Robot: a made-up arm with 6 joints. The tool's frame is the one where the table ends. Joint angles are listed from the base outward.
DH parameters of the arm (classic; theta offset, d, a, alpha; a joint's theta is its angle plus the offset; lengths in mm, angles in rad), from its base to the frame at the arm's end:
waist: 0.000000 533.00 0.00 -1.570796
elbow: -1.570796 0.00 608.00 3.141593
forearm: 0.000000 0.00 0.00 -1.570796
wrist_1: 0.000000 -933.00 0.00 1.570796
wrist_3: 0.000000 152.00 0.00 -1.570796
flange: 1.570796 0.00 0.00 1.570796
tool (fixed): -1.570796 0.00 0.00 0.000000
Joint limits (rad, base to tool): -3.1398..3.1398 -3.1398..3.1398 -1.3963..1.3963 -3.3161..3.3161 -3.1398..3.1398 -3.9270..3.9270
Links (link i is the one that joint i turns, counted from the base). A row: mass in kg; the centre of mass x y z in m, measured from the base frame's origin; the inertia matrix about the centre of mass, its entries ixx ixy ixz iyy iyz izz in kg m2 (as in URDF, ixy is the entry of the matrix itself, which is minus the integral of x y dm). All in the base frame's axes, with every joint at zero. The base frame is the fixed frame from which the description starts. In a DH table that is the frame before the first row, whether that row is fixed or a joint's. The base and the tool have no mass.
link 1: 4.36; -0.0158 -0.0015 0.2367; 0.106 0 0 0.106 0 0.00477
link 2: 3.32; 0.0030 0.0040 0.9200; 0.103 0 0 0.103 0 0.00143
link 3: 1.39; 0.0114 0.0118 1.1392; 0.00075 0 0 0.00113 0 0.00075
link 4: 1.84; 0.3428 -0.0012 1.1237; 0.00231 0 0 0.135 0 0.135
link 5: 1.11; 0.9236 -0.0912 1.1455; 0.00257 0 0 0.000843 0 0.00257
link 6: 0.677; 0.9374 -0.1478 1.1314; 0.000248 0 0 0.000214 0 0.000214
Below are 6 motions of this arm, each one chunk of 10 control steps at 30 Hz.
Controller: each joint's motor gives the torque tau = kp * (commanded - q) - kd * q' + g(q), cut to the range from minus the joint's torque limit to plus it. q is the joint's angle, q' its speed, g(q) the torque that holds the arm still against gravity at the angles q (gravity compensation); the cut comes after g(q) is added. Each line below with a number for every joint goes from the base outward.
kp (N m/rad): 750 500 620 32 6.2 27
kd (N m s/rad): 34 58 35 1.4 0.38 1.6
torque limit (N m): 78 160 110 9.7 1 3.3
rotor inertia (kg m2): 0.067 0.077 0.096 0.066 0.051 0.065
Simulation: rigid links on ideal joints. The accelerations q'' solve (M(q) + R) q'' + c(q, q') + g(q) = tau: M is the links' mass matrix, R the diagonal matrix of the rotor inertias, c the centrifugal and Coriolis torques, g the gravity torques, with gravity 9.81 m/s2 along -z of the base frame. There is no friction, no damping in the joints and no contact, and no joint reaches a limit. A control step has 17 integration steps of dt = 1/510 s. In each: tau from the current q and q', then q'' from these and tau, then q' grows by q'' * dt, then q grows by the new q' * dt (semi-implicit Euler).
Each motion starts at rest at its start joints. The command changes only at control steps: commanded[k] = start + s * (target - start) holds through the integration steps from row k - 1 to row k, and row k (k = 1, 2, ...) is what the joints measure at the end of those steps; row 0 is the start. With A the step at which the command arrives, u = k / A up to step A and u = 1 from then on. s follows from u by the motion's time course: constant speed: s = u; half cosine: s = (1 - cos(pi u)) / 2; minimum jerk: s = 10 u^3 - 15 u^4 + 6 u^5; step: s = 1 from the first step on.
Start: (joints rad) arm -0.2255 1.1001 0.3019 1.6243 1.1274 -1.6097
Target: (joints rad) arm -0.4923 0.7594 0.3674 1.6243 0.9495 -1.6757
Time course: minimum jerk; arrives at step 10
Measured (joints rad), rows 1 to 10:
1: -0.2257 1.0999 0.3018 1.6248 1.1273 -1.6098
2: -0.2274 1.0986 0.3013 1.6281 1.1262 -1.6106
3: -0.2333 1.0943 0.3004 1.6380 1.1224 -1.6130
4: -0.2469 1.0846 0.2996 1.6566 1.1135 -1.6181
5: -0.2713 1.0676 0.3005 1.6816 1.0974 -1.6262
6: -0.3075 1.0422 0.3047 1.7063 1.0733 -1.6367
7: -0.3536 1.0089 0.3134 1.7210 1.0425 -1.6484
8: -0.4056 0.9693 0.3267 1.7167 1.0080 -1.6594
9: -0.4573 0.9263 0.3432 1.6886 0.9744 -1.6681
10: -0.5027 0.8828 0.3604 1.6401 0.9463 -1.6736

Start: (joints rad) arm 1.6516 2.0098 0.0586 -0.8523 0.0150 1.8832
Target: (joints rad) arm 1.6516 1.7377 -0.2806 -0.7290 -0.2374 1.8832
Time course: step
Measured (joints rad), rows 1 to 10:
1: 1.6531 1.9701 -0.0100 -0.8026 -0.0006 1.8836
2: 1.6542 1.9052 -0.1292 -0.7261 -0.0410 1.8844
3: 1.6530 1.8552 -0.2205 -0.6948 -0.0943 1.8843
4: 1.6509 1.8230 -0.2732 -0.7108 -0.1506 1.8835
5: 1.6495 1.8027 -0.2967 -0.7471 -0.2030 1.8823
6: 1.6491 1.7886 -0.3027 -0.7778 -0.2469 1.8814
7: 1.6496 1.7776 -0.2998 -0.7897 -0.2795 1.8810
8: 1.6505 1.7680 -0.2935 -0.7822 -0.2998 1.8811
9: 1.6514 1.7593 -0.2868 -0.7620 -0.3084 1.8817
10: 1.6520 1.7515 -0.2812 -0.7381 -0.3068 1.8824

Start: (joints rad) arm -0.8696 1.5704 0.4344 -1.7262 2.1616 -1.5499
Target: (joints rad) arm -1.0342 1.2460 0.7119 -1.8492 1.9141 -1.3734
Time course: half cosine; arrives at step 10
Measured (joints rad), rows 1 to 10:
1: -0.8700 1.5704 0.4354 -1.7269 2.1612 -1.5492
2: -0.8723 1.5700 0.4398 -1.7304 2.1591 -1.5456
3: -0.8785 1.5677 0.4502 -1.7389 2.1534 -1.5369
4: -0.8900 1.5616 0.4685 -1.7529 2.1420 -1.5218
5: -0.9075 1.5496 0.4952 -1.7716 2.1236 -1.5006
6: -0.9302 1.5301 0.5295 -1.7925 2.0977 -1.4747
7: -0.9563 1.5024 0.5692 -1.8132 2.0652 -1.4466
8: -0.9838 1.4670 0.6112 -1.8314 2.0279 -1.4193
9: -1.0101 1.4253 0.6516 -1.8452 1.9887 -1.3958
10: -1.0331 1.3796 0.6864 -1.8535 1.9513 -1.3786

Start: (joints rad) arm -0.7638 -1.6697 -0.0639 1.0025 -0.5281 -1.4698
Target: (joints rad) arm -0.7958 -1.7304 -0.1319 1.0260 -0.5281 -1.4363
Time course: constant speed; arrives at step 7
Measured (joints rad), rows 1 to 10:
1: -0.7644 -1.6711 -0.0664 1.0034 -0.5282 -1.4690
2: -0.7664 -1.6744 -0.0725 1.0052 -0.5285 -1.4666
3: -0.7700 -1.6792 -0.0811 1.0074 -0.5287 -1.4628
4: -0.7748 -1.6848 -0.0910 1.0099 -0.5289 -1.4580
5: -0.7804 -1.6911 -0.1014 1.0129 -0.5290 -1.4528
6: -0.7862 -1.6978 -0.1117 1.0166 -0.5290 -1.4475
7: -0.7919 -1.7050 -0.1218 1.0210 -0.5290 -1.4424
8: -0.7966 -1.7113 -0.1292 1.0247 -0.5288 -1.4382
9: -0.7994 -1.7160 -0.1328 1.0273 -0.5284 -1.4358
10: -0.8004 -1.7197 -0.1338 1.0292 -0.5281 -1.4348

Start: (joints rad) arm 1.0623 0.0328 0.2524 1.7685 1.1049 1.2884
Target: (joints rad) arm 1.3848 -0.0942 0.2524 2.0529 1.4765 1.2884
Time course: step
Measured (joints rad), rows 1 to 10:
1: 1.0858 0.0234 0.2435 1.7769 1.1177 1.2871
2: 1.1557 0.0081 0.2355 1.7940 1.1539 1.2847
3: 1.2621 -0.0059 0.2349 1.8327 1.2131 1.2830
4: 1.3556 -0.0188 0.2388 1.9459 1.2899 1.2834
5: 1.4125 -0.0328 0.2440 2.1017 1.3720 1.2858
6: 1.4346 -0.0481 0.2482 2.2314 1.4486 1.2888
7: 1.4322 -0.0628 0.2507 2.2958 1.5119 1.2911
8: 1.4187 -0.0748 0.2518 2.2775 1.5575 1.2920
9: 1.4031 -0.0835 0.2532 2.2013 1.5838 1.2915
10: 1.3901 -0.0898 0.2556 2.1075 1.5919 1.2904

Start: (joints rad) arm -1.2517 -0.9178 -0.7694 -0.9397 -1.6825 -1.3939
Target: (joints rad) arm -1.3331 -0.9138 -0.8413 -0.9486 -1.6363 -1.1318
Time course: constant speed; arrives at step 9
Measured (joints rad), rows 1 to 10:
1: -1.2539 -0.9181 -0.7707 -0.9402 -1.6822 -1.3886
2: -1.2599 -0.9186 -0.7743 -0.9410 -1.6812 -1.3736
3: -1.2686 -0.9191 -0.7803 -0.9413 -1.6791 -1.3501
4: -1.2786 -0.9192 -0.7881 -0.9411 -1.6756 -1.3212
5: -1.2888 -0.9189 -0.7968 -0.9410 -1.6709 -1.2899
6: -1.2985 -0.9183 -0.8059 -0.9414 -1.6651 -1.2582
7: -1.3079 -0.9175 -0.8149 -0.9428 -1.6587 -1.2272
8: -1.3169 -0.9165 -0.8237 -0.9449 -1.6519 -1.1970
9: -1.3258 -0.9157 -0.8323 -0.9474 -1.6451 -1.1675
10: -1.3324 -0.9146 -0.8393 -0.9491 -1.6387 -1.1438

